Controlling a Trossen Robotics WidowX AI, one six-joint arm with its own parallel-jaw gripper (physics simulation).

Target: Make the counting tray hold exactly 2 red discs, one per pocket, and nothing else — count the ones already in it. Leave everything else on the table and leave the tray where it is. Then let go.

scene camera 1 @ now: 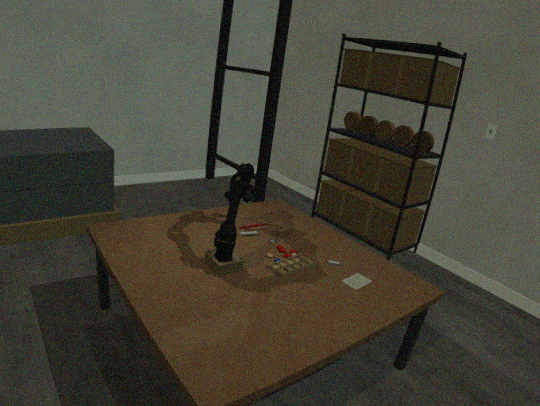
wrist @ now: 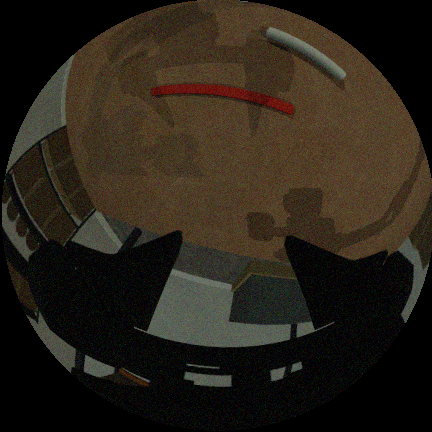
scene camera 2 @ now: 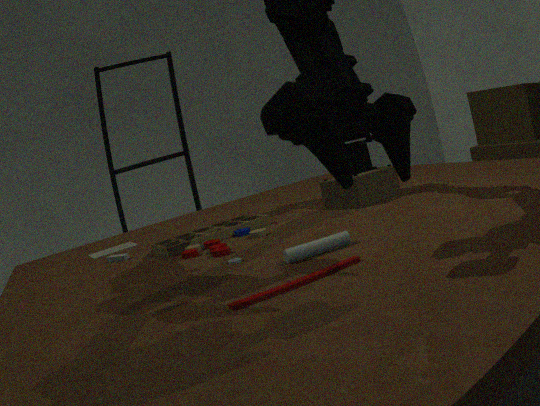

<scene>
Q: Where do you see a red rod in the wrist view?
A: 212,89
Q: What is the gripper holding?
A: Nothing.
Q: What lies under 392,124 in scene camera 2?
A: The gripper.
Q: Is the gripper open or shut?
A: Open.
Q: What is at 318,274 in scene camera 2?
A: A red rod.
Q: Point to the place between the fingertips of the gripper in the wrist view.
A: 234,238
</scene>
